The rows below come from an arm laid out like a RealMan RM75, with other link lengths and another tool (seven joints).
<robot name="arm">
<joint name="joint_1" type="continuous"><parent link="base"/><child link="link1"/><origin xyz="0 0 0.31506" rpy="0 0 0"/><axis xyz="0 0 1"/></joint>
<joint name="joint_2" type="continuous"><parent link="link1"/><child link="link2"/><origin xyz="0 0 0" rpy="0 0 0"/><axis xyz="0 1 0"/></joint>
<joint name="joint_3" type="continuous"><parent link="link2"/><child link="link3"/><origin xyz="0 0 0.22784" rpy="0 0 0"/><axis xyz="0 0 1"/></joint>
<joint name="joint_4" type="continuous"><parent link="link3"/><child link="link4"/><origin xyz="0 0 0" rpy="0 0 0"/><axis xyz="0 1 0"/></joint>
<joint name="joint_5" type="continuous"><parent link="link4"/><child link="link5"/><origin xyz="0 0 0.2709" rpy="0 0 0"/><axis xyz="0 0 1"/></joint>
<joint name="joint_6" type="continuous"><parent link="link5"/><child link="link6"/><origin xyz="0 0 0" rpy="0 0 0"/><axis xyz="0 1 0"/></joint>
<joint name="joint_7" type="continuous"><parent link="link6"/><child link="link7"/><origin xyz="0 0 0.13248" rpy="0 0 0"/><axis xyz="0 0 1"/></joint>
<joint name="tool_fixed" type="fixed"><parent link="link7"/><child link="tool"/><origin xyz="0.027 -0.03 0.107" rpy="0.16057 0 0.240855"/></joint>
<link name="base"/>
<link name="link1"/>
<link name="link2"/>
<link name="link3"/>
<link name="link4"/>
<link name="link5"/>
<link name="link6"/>
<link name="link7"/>
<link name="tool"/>
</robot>
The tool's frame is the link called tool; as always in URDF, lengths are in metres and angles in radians. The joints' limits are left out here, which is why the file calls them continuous.
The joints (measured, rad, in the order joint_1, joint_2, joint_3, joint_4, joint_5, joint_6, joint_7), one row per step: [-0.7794 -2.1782 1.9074 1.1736 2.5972 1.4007 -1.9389]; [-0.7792 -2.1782 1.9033 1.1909 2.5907 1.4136 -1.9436]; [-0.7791 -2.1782 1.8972 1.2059 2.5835 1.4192 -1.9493]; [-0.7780 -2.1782 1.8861 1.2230 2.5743 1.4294 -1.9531]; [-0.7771 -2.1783 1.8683 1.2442 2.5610 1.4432 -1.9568]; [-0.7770 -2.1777 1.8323 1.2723 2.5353 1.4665 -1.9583]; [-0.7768 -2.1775 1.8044 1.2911 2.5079 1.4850 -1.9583]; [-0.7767 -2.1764 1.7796 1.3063 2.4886 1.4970 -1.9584]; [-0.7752 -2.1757 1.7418 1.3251 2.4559 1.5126 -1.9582]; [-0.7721 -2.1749 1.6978 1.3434 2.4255 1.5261 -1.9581]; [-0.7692 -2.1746 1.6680 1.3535 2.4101 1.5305 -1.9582]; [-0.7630 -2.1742 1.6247 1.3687 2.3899 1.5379 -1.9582]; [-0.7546 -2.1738 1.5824 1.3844 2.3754 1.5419 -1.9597]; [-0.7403 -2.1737 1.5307 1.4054 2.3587 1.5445 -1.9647]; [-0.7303 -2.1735 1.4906 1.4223 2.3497 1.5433 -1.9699]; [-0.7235 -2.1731 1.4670 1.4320 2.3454 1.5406 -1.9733]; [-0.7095 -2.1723 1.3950 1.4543 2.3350 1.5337 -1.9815]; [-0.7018 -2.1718 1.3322 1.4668 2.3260 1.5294 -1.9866]
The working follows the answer.
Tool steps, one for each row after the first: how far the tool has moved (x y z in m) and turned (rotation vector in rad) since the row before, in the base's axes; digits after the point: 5 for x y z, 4 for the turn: [0.00564 -0.00176 0.00178 -0.0031 -0.0091 0.0017]; [0.00618 -0.00024 0.00164 0.0020 -0.0144 0.0024]; [0.00645 -0.00034 0.00272 0.0004 -0.0165 0.0057]; [0.00845 -0.00005 0.00410 0.0005 -0.0232 0.0089]; [0.01233 0.00086 0.00775 -0.0011 -0.0393 0.0189]; [0.00950 -0.00077 0.00551 -0.0070 -0.0340 0.0176]; [0.00751 0.00119 0.00555 -0.0002 -0.0280 0.0125]; [0.01060 0.00142 0.00793 -0.0024 -0.0454 0.0222]; [0.00985 0.00372 0.00987 0.0043 -0.0484 0.0246]; [0.00531 0.00414 0.00692 0.0088 -0.0309 0.0161]; [0.00623 0.00616 0.01072 0.0140 -0.0427 0.0237]; [0.00442 0.00743 0.01141 0.0206 -0.0396 0.0238]; [0.00369 0.00962 0.01499 0.0298 -0.0494 0.0332]; [0.00230 0.00859 0.01259 0.0293 -0.0363 0.0241]; [0.00054 0.00559 0.00781 0.0199 -0.0210 0.0151]; [0.00014 0.01646 0.02343 0.0582 -0.0578 0.0431]; [-0.00180 0.01320 0.01994 0.0464 -0.0466 0.0366]
Tool pose at each row, in the base's axes (x y z in m, rotation vector in rad; rounded; the steps above come from the unrounded poses): [-0.09575 0.36322 -0.16048 -2.8112 1.0383 0.8073]; [-0.09011 0.36146 -0.15871 -2.8160 1.0369 0.7930]; [-0.08393 0.36121 -0.15707 -2.8176 1.0304 0.7724]; [-0.07748 0.36087 -0.15435 -2.8228 1.0202 0.7485]; [-0.06903 0.36083 -0.15025 -2.8306 1.0047 0.7150]; [-0.05670 0.36168 -0.14251 -2.8470 0.9742 0.6580]; [-0.04720 0.36091 -0.13699 -2.8661 0.9495 0.6068]; [-0.03969 0.36210 -0.13145 -2.8749 0.9284 0.5660]; [-0.02909 0.36352 -0.12352 -2.8906 0.8925 0.4995]; [-0.01924 0.36724 -0.11365 -2.8998 0.8490 0.4308]; [-0.01393 0.37138 -0.10673 -2.8993 0.8179 0.3890]; [-0.00770 0.37753 -0.09600 -2.8961 0.7721 0.3324]; [-0.00328 0.38496 -0.08460 -2.8854 0.7243 0.2828]; [0.00041 0.39457 -0.06961 -2.8676 0.6589 0.2236]; [0.00271 0.40317 -0.05702 -2.8458 0.6095 0.1826]; [0.00325 0.40876 -0.04921 -2.8302 0.5788 0.1602]; [0.00339 0.42522 -0.02578 -2.7821 0.4930 0.1010]; [0.00159 0.43842 -0.00584 -2.7419 0.4229 0.0551]

